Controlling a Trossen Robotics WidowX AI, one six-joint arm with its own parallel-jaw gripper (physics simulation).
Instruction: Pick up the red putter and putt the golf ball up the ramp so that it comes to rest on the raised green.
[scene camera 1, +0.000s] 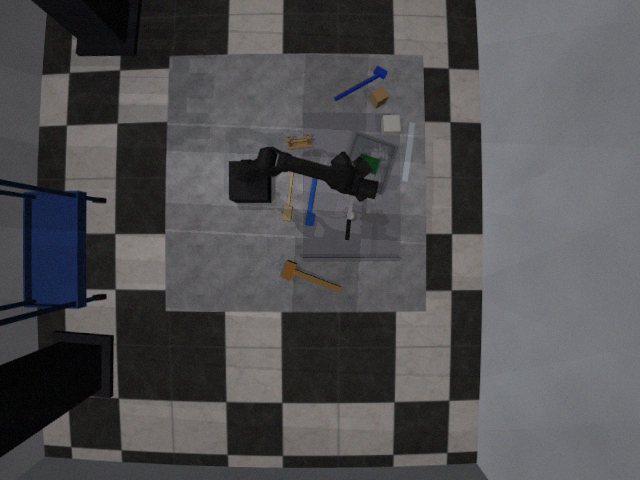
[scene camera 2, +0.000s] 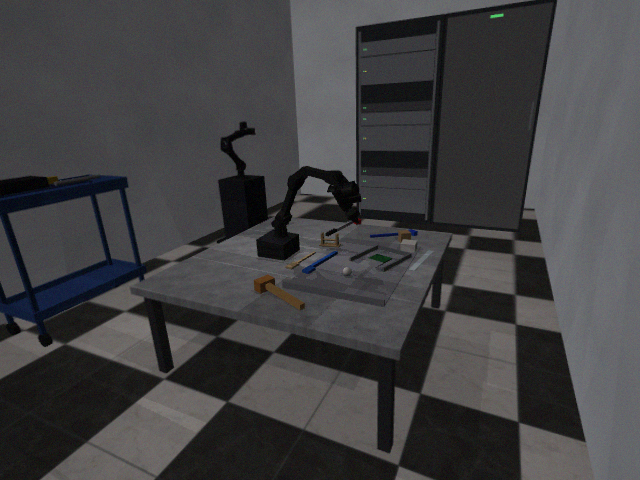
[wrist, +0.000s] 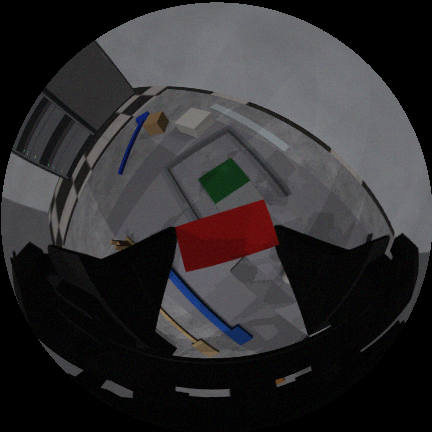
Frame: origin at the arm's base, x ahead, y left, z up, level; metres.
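Seen in the pictures: gripper, between the fingertips: (scene camera 2: 355, 220) (wrist: 225, 232); arm's base, origin of its link: (scene camera 1: 249, 175) (scene camera 2: 280, 235).
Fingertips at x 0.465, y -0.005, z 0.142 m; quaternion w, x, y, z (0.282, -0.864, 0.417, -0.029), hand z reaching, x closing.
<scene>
Pixels of each thing's top centre, then the offset from my fingertips to it. "*": a spot on its surface instead.
- putter, centre of its top: (wrist: 329, 330) (scene camera 1: 352, 202) (scene camera 2: 344, 224) 0.009 m back, 0.122 m right, 0.012 m up
- black grip, centre of its top: (scene camera 1: 348, 229) (scene camera 2: 331, 230) 0.022 m back, 0.228 m right, 0.012 m up
- white golf ball, centre of its top: (wrist: 292, 275) (scene camera 2: 347, 267) 0.016 m ahead, 0.145 m right, 0.195 m down
- tan club, centre of its top: (wrist: 180, 330) (scene camera 1: 289, 195) (scene camera 2: 302, 258) 0.288 m back, 0.061 m right, 0.230 m down
- orange mallet, a spot on its surface: (scene camera 2: 264, 284) * 0.251 m back, 0.448 m right, 0.202 m down
- wooden cube, centre of its top: (wrist: 151, 117) (scene camera 1: 380, 93) (scene camera 2: 404, 231) 0.126 m ahead, 0.437 m left, 0.180 m down
- white block, centre of its top: (wrist: 191, 116) (scene camera 1: 391, 123) (scene camera 2: 409, 242) 0.189 m ahead, 0.303 m left, 0.192 m down
- dark blue club, centre of its top: (wrist: 129, 137) (scene camera 1: 360, 81) (scene camera 2: 393, 231) 0.033 m ahead, 0.514 m left, 0.215 m down
My gripper (scene camera 2: 357, 219) (wrist: 225, 232) is shut on the red head of the putter (scene camera 2: 357, 221) (wrist: 226, 244), held above the grey platform. The putter's thin shaft and black grip (scene camera 1: 347, 230) (scene camera 2: 331, 232) hang out from the fingers. The white golf ball (scene camera 1: 351, 215) (scene camera 2: 346, 271) (wrist: 285, 277) sits on the platform, partly behind a finger in the wrist view. The green (scene camera 1: 371, 162) (scene camera 2: 380, 257) (wrist: 224, 180) lies inside low grey rails (scene camera 2: 394, 261) (wrist: 259, 164), and the arm partly covers it in the overhead view. The ramp is hard to tell from the grey platform.
A blue club (scene camera 1: 310, 218) (scene camera 2: 320, 262) (wrist: 200, 303) and a tan club (scene camera 1: 287, 212) (scene camera 2: 300, 260) lie near the base. An orange mallet (scene camera 1: 288, 269) (scene camera 2: 264, 284) lies at the front. A wooden cube (scene camera 1: 378, 96), white block (scene camera 1: 391, 123) and dark blue club (scene camera 1: 360, 84) are beyond the rails.
</scene>
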